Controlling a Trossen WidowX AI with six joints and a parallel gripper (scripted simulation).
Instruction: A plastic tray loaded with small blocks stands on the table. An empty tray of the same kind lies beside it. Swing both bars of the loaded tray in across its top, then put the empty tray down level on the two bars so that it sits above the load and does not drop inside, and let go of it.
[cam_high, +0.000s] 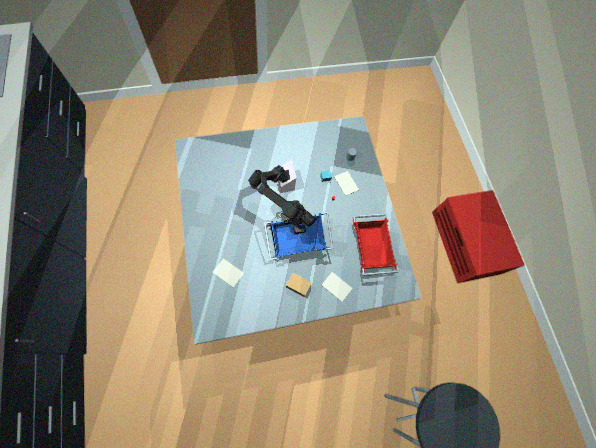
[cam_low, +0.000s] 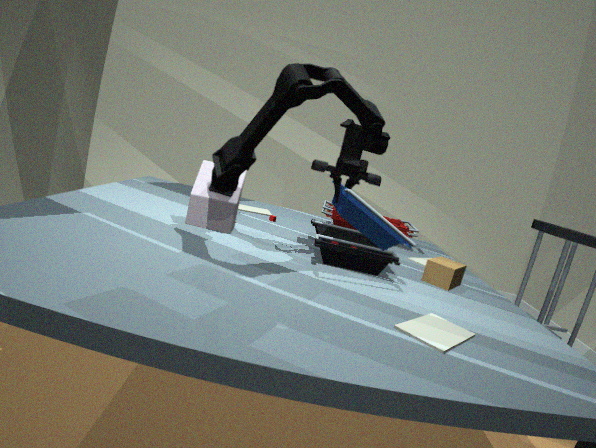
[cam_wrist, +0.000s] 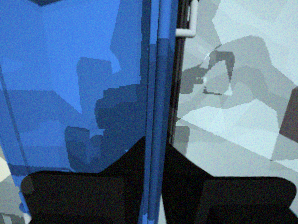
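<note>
Right now the blue tray is 80 mm ahead of my gripper tip. From my gripper tip the other things lie so: red cube 280 mm to the left, 180 mm behind, 130 mm below; then cyan block 330 mm behind, 260 mm to the left, 120 mm below; then brown box 330 mm ahead, 110 mm below, 40 mm to the right.
</note>
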